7 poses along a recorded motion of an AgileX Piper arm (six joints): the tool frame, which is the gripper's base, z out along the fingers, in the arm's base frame.
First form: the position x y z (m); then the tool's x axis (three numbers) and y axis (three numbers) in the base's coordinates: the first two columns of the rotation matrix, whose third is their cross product.
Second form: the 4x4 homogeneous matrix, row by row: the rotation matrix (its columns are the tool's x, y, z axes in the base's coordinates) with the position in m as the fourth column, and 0 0 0 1 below. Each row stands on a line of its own. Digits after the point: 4 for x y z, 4 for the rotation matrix.
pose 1, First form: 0.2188 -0.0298 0.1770 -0.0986 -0.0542 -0.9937 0.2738 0.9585 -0.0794
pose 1, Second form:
-0.0986 0.2738 0.9568 0.2188
-0.0542 0.9585 -0.2799 -0.0298
-0.9937 -0.0794 -0.0797 0.1770
0 0 0 1

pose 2, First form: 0.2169 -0.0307 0.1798 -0.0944 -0.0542 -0.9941 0.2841 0.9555 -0.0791
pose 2, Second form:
-0.0944 0.2841 0.9541 0.2169
-0.0542 0.9555 -0.2899 -0.0307
-0.9941 -0.0791 -0.0748 0.1798
0 0 0 1

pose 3, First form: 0.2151 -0.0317 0.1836 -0.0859 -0.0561 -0.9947 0.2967 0.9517 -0.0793
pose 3, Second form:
-0.0859 0.2967 0.9511 0.2151
-0.0561 0.9517 -0.3019 -0.0317
-0.9947 -0.0793 -0.0651 0.1836
0 0 0 1

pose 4, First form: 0.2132 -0.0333 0.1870 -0.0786 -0.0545 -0.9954 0.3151 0.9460 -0.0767
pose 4, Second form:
-0.0786 0.3151 0.9458 0.2132
-0.0545 0.9460 -0.3197 -0.0333
-0.9954 -0.0767 -0.0572 0.1870
0 0 0 1

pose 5, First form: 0.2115 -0.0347 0.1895 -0.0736 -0.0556 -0.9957 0.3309 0.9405 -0.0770
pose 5, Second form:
-0.0736 0.3309 0.9407 0.2115
-0.0556 0.9405 -0.3351 -0.0347
-0.9957 -0.0770 -0.0508 0.1895
0 0 0 1

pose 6, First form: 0.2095 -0.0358 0.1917 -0.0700 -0.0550 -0.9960 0.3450 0.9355 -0.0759
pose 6, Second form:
-0.0700 0.3450 0.9359 0.2095
-0.0550 0.9355 -0.3489 -0.0358
-0.9960 -0.0759 -0.0465 0.1917
0 0 0 1

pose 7, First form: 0.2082 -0.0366 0.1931 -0.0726 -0.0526 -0.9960 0.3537 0.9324 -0.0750
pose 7, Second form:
-0.0726 0.3537 0.9326 0.2082
-0.0526 0.9324 -0.3577 -0.0366
-0.9960 -0.0750 -0.0491 0.1931
0 0 0 1

